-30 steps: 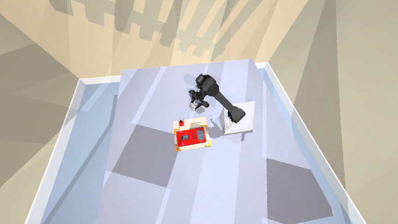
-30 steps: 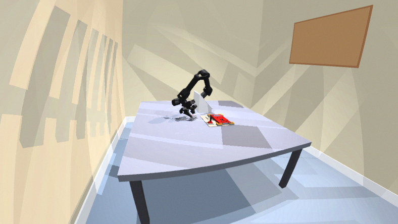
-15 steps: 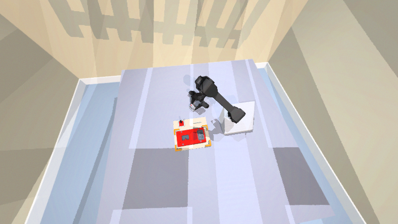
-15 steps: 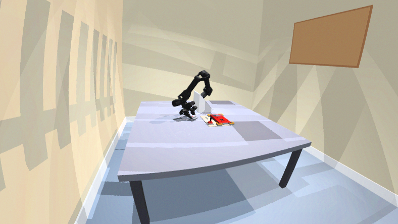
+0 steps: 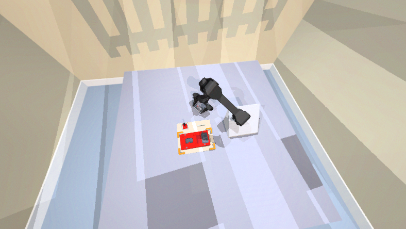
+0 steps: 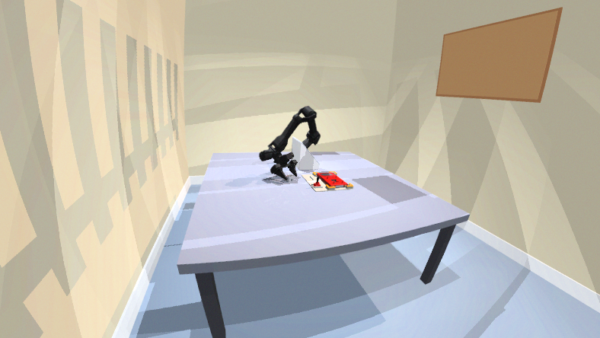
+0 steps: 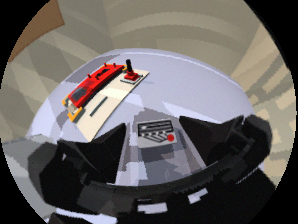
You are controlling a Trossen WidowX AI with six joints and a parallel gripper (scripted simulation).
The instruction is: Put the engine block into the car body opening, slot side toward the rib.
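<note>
Now: the grey engine block 1 cm behind my gripper tip, 1 cm to the right of it and 1 cm below it.
</note>
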